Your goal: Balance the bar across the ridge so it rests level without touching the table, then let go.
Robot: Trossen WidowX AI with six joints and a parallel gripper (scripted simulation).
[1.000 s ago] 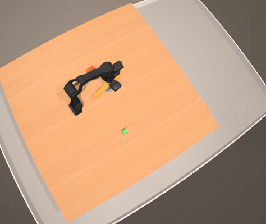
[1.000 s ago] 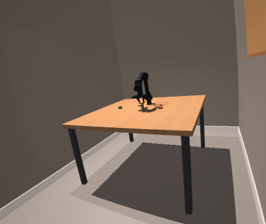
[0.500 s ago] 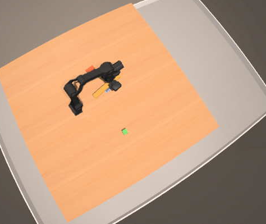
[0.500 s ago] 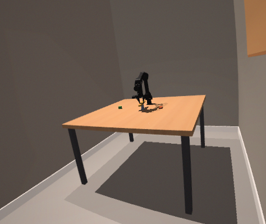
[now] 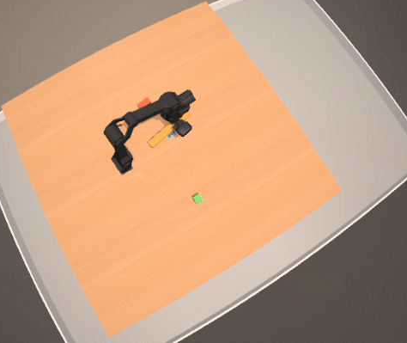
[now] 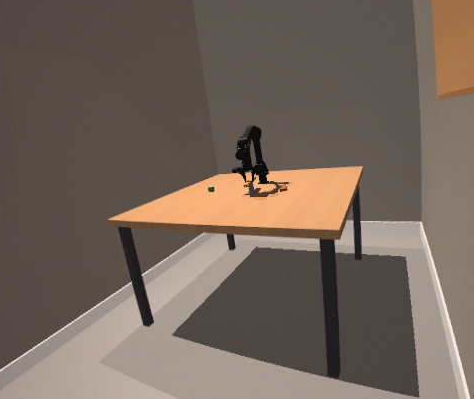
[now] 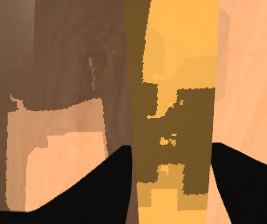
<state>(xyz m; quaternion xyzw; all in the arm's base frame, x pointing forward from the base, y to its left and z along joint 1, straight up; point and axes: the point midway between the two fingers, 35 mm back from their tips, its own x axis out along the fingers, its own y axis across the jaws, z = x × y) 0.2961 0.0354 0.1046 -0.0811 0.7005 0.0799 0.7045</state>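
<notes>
Right now my gripper tip is 3 cm past the yellow bar and 1 cm to the left of it. From my gripper tip the other things lie so: green cube (34 cm to the right, 8 cm behind, 5 cm below); orange-red block (19 cm to the left, 6 cm below, 6 cm behind).
</notes>
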